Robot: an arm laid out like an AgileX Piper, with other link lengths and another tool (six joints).
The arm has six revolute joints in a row. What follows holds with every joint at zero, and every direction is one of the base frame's. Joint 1 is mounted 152.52 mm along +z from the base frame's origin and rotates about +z. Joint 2 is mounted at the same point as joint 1 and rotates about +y. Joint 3 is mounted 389.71 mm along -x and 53.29 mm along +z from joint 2 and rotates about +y. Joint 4 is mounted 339.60 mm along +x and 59.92 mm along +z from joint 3 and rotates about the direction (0.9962, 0, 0.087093). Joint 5 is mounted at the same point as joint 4 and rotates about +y. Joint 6 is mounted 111.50 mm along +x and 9.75 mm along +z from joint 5 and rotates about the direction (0.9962, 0, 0.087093). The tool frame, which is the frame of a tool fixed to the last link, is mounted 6.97 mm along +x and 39.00 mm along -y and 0.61 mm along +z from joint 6; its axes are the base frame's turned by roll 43.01, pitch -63.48 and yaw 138.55 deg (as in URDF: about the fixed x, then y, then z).
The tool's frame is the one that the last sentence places.
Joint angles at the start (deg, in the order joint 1, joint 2, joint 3, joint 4, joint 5, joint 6):
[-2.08 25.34 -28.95 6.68 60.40 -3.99]
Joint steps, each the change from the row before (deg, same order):
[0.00 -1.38 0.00 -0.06 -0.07 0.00]
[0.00 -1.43 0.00 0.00 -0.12 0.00]
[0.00 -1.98 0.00 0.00 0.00 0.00]
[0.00 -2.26 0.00 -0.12 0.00 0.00]
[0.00 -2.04 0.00 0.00 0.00 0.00]
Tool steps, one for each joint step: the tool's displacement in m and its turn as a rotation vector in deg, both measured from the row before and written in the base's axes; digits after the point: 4 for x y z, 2 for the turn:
[-0.0048 0.0001 0.0020 -0.11 -1.45 -0.02]
[-0.0049 0.0002 0.0020 -0.05 -1.55 -0.01]
[-0.0071 0.0003 0.0024 -0.07 -1.98 0.00]
[-0.0082 0.0001 0.0025 -0.20 -2.25 -0.03]
[-0.0075 0.0003 0.0019 -0.07 -2.04 0.00]

